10 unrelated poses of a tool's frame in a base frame.
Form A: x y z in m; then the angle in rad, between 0 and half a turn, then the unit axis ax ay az.
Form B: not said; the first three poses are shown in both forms.
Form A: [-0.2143 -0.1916 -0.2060 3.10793 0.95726 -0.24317 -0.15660]
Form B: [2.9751 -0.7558 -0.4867 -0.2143 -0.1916 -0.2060]
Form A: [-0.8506 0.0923 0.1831 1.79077 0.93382 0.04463 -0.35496]
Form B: [1.6722 0.0799 -0.6356 -0.8506 0.0923 0.1831]
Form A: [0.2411 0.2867 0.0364 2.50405 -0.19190 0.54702 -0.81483]
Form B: [-0.4805 1.3698 -2.0404 0.2411 0.2867 0.0364]
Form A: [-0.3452 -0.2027 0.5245 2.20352 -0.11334 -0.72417 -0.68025]
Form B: [-0.2497 -1.5957 -1.4989 -0.3452 -0.2027 0.5245]
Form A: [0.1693 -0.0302 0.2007 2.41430 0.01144 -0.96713 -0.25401]
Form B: [0.0276 -2.3350 -0.6133 0.1693 -0.0302 0.2007]
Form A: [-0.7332 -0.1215 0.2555 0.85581 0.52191 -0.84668 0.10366]
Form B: [0.4467 -0.7246 0.0887 -0.7332 -0.1215 0.2555]
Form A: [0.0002 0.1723 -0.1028 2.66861 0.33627 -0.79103 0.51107]
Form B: [0.8974 -2.1110 1.3638 0.0002 0.1723 -0.1028]
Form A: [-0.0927 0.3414 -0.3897 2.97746 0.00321 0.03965 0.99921]
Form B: [0.0096 0.1181 2.9751 -0.0927 0.3414 -0.3897]
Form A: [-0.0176 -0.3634 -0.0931 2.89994 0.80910 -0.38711 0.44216]
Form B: [2.3463 -1.1226 1.2822 -0.0176 -0.3634 -0.0931]
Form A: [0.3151 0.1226 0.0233 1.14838 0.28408 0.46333 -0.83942]
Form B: [0.3262 0.5321 -0.9640 0.3151 0.1226 0.0233]
